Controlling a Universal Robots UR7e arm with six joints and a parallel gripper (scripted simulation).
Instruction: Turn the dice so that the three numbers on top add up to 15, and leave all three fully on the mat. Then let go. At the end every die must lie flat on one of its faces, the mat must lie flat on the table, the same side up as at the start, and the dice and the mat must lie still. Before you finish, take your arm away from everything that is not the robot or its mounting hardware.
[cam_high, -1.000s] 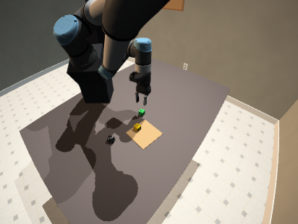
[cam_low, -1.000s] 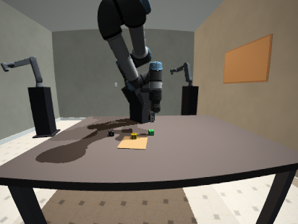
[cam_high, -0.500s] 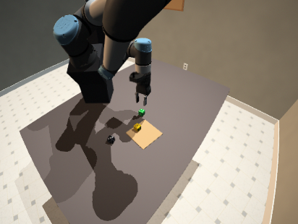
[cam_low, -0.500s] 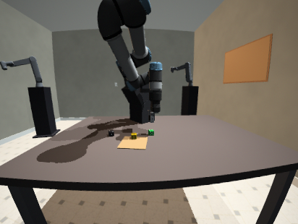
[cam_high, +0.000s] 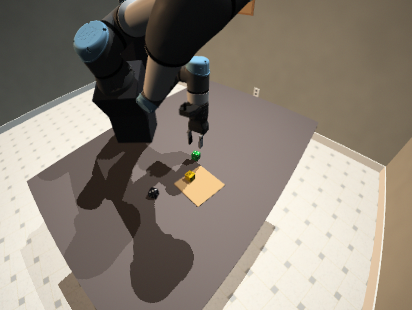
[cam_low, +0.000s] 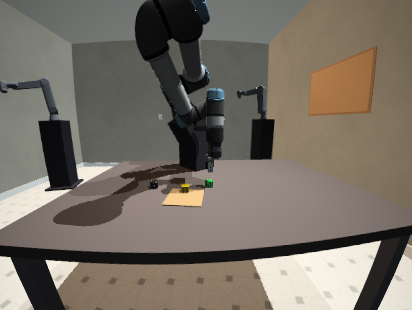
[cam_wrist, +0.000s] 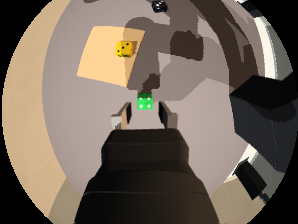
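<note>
My hand is 80 mm above the green die. From my hand the other things lie so: black die 60 mm behind, 240 mm to the right, 80 mm below; yellow die 30 mm ahead, 120 mm to the right, 80 mm below; tan mat 70 mm ahead, 130 mm to the right, 90 mm below.
</note>
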